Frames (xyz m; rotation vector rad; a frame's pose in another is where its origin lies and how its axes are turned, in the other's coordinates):
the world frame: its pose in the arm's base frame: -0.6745 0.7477 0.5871 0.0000 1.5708 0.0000
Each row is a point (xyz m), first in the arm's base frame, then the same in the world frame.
Working: the arm's base frame: its pose in the world frame: 0.5871 -0.7477 0.6745 0.0000 -1.5708 0.0000

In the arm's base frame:
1: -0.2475 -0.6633 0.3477
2: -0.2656 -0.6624 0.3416
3: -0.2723 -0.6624 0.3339
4: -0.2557 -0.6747 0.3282
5: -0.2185 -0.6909 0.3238
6: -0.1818 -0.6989 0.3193
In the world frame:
1: 0.2394 -1.4110 0.4270
2: 0.2455 -1.4101 0.4089
3: 0.2532 -1.4101 0.4022
4: 0.2589 -1.4224 0.4188
5: 0.2633 -1.4386 0.4560
6: 0.2678 -1.4466 0.4927

